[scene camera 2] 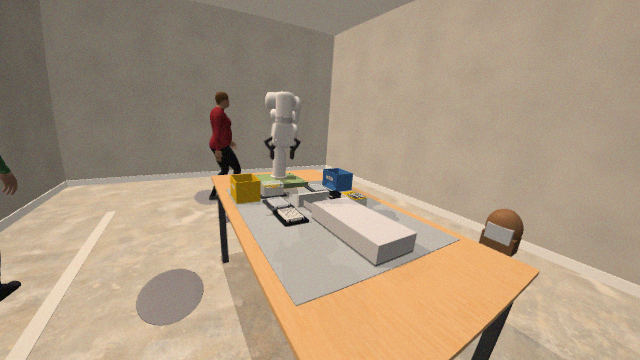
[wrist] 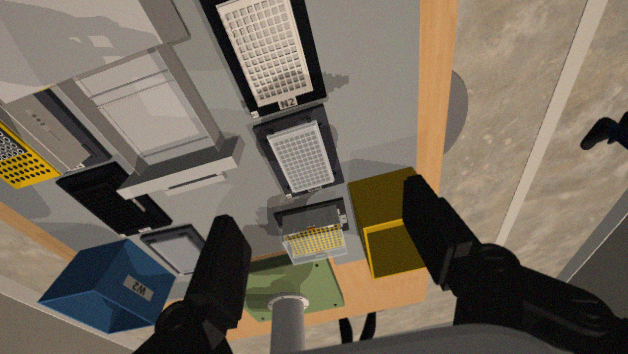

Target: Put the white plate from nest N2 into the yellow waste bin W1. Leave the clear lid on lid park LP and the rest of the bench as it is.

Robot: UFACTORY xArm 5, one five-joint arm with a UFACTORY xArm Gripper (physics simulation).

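Pixels of known places: gripper, fingertip midpoint: (scene camera 2: 282, 159) (wrist: 320, 215); arm's base, link origin: (scene camera 2: 279, 176) (wrist: 288, 301).
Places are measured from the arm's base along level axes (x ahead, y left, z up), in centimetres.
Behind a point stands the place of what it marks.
The white plate (scene camera 2: 290, 215) @(x 68.4, y -19.7, z -0.4 cm) (wrist: 270, 50) @(x 65.7, y -18.8, z -1.4 cm) sits in the black nest N2 (wrist: 317, 82) @(x 60.0, y -23.9, z -1.8 cm), at the top of the wrist view. The yellow waste bin W1 (scene camera 2: 245, 189) @(x 38.8, y -33.7, z 4.8 cm) (wrist: 382, 200) @(x 38.7, y -30.3, z 4.1 cm) stands by the table edge; its label does not show in the wrist view. My gripper (scene camera 2: 282, 156) @(x 60.8, y -21.5, z 24.8 cm) (wrist: 320, 215) @(x 60.8, y -21.5, z 24.8 cm) is open and empty, high above the bench near the robot base, apart from the plate. In the wrist view its right finger hides part of the yellow bin. A flat clear piece (wrist: 175, 250) @(x 33.1, y 16.6, z -1.0 cm), probably the lid, lies on a dark-framed holder beside the left finger; no LP label is readable.
Another pale plate (wrist: 302, 157) @(x 48.9, y -18.4, z -0.5 cm) sits in a dark nest between N2 and a clear box with a yellow rack (wrist: 315, 242) @(x 32.2, y -16.1, z 4.8 cm). Blue bin W2 (scene camera 2: 337, 179) @(x 38.3, y 26.5, z 5.6 cm) (wrist: 137, 267) @(x 32.6, y 25.9, z 1.0 cm) stands opposite. A long white box (scene camera 2: 365, 225) @(x 100.0, y -2.3, z 5.4 cm) stands mid-bench. A person in red (scene camera 2: 220, 127) stands behind the table.
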